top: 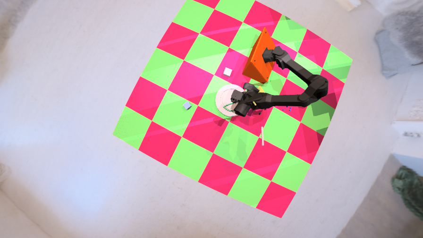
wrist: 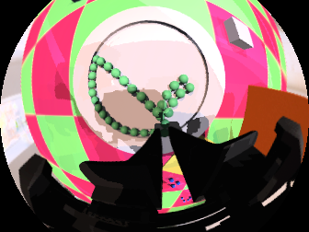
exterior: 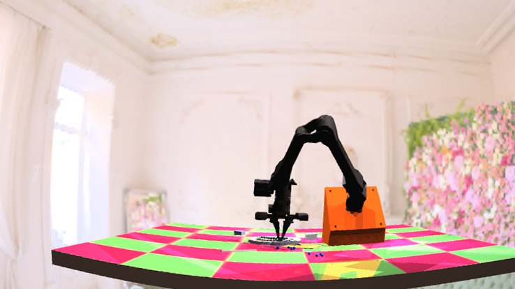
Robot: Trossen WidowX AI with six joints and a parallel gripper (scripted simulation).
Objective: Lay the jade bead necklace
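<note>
Now: the round bead board 3 cm ahead of my gripper tip, 6 cm to the right of it and 1 cm below it. Also, from my gripper tip: white cube 11 cm behind, 17 cm to the right, 1 cm below; then thin white stick 11 cm ahead, 23 cm to the left, 2 cm below; then yellow patch 8 cm behind, 7 cm to the left, 2 cm below.
</note>
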